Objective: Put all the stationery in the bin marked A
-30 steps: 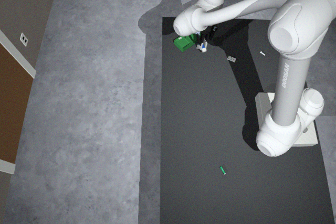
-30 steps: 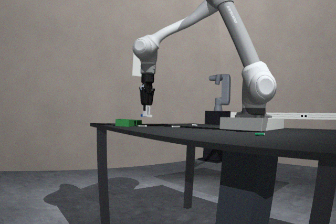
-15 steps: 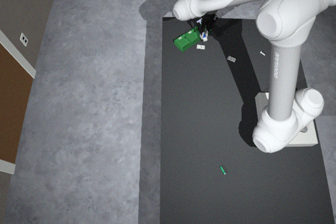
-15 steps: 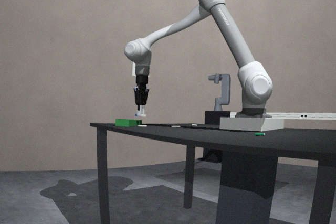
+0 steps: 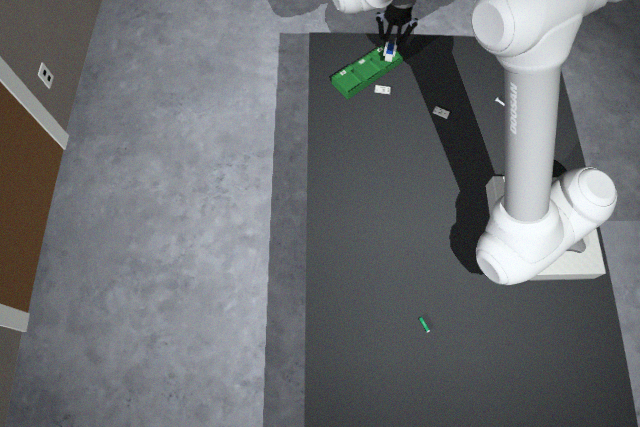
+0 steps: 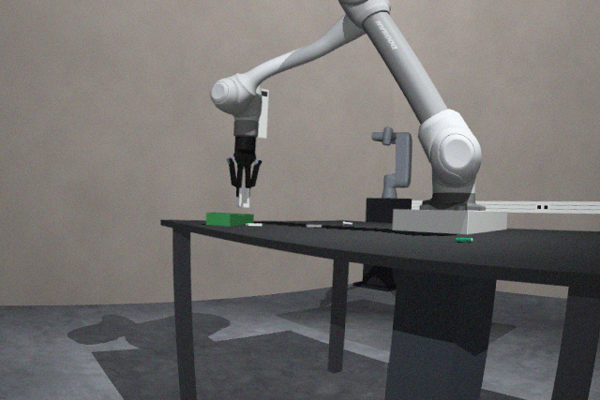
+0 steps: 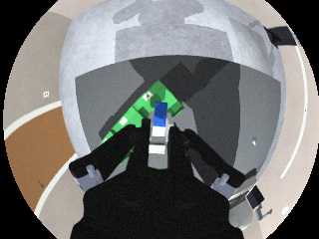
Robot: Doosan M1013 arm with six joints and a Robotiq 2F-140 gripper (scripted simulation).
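The long green bin lies 70 mm ahead of my hand, 30 mm to the left of it and 80 mm below it. Round my hand: blue-and-white eraser (10 mm to the left, 30 mm below); then small white screw-like piece (370 mm behind, 150 mm to the left, 90 mm below); then green marker-like stick (40 mm behind, 880 mm to the left, 90 mm below).
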